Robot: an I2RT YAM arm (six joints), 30 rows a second.
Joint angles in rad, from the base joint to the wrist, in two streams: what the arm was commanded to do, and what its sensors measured. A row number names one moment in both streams.
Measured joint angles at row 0:
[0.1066 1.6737 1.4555 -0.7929 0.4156 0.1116]
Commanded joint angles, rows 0 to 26:
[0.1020 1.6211 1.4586 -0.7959 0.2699 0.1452]
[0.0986 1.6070 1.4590 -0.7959 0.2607 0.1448]
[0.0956 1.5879 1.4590 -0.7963 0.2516 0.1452]
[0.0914 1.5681 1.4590 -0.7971 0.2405 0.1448]
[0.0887 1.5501 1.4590 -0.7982 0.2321 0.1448]
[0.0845 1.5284 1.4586 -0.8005 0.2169 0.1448]
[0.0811 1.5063 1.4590 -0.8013 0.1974 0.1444]
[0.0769 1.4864 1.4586 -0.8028 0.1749 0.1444]
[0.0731 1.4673 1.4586 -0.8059 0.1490 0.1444]
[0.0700 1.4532 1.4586 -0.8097 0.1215 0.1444]
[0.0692 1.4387 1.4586 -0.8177 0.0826 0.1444]
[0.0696 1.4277 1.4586 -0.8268 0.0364 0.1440]
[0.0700 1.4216 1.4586 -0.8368 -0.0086 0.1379]
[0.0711 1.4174 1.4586 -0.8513 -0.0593 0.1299]
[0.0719 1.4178 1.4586 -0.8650 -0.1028 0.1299]
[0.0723 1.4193 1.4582 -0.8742 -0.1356 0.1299]
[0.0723 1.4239 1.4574 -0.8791 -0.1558 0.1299]
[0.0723 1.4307 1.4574 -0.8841 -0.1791 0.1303]
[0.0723 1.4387 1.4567 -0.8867 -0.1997 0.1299]
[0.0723 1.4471 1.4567 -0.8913 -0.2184 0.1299]
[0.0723 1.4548 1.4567 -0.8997 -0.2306 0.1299]
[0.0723 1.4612 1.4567 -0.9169 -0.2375 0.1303]
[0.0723 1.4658 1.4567 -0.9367 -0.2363 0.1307]
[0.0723 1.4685 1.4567 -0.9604 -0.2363 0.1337]
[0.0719 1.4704 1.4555 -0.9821 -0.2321 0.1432]
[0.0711 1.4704 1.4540 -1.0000 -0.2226 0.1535]
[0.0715 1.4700 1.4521 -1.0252 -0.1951 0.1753]
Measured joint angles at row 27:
[0.0769 1.4685 1.4555 -0.9985 -0.1898 0.1375]
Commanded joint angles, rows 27 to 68:
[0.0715 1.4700 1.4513 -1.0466 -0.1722 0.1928]
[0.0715 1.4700 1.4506 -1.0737 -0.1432 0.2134]
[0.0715 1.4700 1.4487 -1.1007 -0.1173 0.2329]
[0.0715 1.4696 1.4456 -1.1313 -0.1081 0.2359]
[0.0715 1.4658 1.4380 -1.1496 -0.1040 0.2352]
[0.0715 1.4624 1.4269 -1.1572 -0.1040 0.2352]
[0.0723 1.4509 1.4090 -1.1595 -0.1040 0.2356]
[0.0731 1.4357 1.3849 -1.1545 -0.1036 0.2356]
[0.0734 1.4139 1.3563 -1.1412 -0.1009 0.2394]
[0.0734 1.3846 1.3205 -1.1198 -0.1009 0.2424]
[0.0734 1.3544 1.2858 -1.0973 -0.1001 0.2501]
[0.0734 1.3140 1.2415 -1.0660 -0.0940 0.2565]
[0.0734 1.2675 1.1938 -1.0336 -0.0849 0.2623]
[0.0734 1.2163 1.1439 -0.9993 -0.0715 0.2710]
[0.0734 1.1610 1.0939 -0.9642 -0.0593 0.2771]
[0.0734 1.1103 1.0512 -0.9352 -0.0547 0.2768]
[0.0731 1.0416 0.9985 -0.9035 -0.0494 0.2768]
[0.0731 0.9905 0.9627 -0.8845 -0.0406 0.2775]
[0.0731 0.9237 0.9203 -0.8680 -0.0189 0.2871]
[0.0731 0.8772 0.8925 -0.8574 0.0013 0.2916]
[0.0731 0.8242 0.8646 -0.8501 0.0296 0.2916]
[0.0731 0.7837 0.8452 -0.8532 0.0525 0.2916]
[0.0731 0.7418 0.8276 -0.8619 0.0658 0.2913]
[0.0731 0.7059 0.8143 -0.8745 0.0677 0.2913]
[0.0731 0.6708 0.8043 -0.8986 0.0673 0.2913]
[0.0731 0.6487 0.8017 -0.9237 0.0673 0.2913]
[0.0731 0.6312 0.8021 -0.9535 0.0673 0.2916]
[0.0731 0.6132 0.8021 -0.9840 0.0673 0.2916]
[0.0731 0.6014 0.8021 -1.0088 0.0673 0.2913]
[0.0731 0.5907 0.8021 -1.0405 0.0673 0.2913]
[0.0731 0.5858 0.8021 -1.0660 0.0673 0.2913]
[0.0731 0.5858 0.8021 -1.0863 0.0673 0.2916]
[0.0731 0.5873 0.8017 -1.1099 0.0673 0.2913]
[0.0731 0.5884 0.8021 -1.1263 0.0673 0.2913]
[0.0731 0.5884 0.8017 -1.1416 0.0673 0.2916]
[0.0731 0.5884 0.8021 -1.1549 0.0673 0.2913]
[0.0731 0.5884 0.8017 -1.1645 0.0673 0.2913]
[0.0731 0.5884 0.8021 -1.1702 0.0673 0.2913]
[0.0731 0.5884 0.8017 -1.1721 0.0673 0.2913]
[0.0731 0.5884 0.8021 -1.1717 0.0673 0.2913]
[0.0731 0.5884 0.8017 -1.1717 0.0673 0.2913]
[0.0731 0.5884 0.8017 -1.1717 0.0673 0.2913]
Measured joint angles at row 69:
[0.0769 0.5907 0.8082 -1.1687 0.0559 0.2813]
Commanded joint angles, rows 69 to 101:
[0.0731 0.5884 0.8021 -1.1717 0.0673 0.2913]
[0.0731 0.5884 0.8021 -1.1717 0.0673 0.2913]
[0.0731 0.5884 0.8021 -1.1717 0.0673 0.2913]
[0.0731 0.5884 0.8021 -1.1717 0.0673 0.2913]
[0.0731 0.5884 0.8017 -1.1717 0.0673 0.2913]
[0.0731 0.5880 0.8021 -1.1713 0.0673 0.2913]
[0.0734 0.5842 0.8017 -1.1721 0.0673 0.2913]
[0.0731 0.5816 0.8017 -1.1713 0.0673 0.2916]
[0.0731 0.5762 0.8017 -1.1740 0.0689 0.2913]
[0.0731 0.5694 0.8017 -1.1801 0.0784 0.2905]
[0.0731 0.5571 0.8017 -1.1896 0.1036 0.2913]
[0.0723 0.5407 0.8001 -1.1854 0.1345 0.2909]
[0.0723 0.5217 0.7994 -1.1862 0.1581 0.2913]
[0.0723 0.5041 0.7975 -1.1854 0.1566 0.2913]
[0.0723 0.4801 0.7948 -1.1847 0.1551 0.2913]
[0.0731 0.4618 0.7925 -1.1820 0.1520 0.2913]
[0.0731 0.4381 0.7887 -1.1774 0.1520 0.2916]
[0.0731 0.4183 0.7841 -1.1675 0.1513 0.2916]
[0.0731 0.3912 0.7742 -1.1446 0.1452 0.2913]
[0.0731 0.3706 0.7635 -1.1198 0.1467 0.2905]
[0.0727 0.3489 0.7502 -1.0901 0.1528 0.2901]
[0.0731 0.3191 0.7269 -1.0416 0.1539 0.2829]
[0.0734 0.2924 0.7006 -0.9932 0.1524 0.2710]
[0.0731 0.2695 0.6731 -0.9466 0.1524 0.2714]
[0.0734 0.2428 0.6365 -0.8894 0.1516 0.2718]
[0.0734 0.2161 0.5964 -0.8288 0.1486 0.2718]
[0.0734 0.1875 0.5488 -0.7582 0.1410 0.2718]
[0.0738 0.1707 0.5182 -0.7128 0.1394 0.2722]
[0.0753 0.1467 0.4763 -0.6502 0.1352 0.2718]
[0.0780 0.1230 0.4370 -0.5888 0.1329 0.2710]
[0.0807 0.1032 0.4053 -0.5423 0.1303 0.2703]
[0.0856 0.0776 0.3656 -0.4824 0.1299 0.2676]
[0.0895 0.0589 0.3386 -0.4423 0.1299 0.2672]
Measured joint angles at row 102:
[0.0780 0.1043 0.3931 -0.4858 0.1310 0.2775]
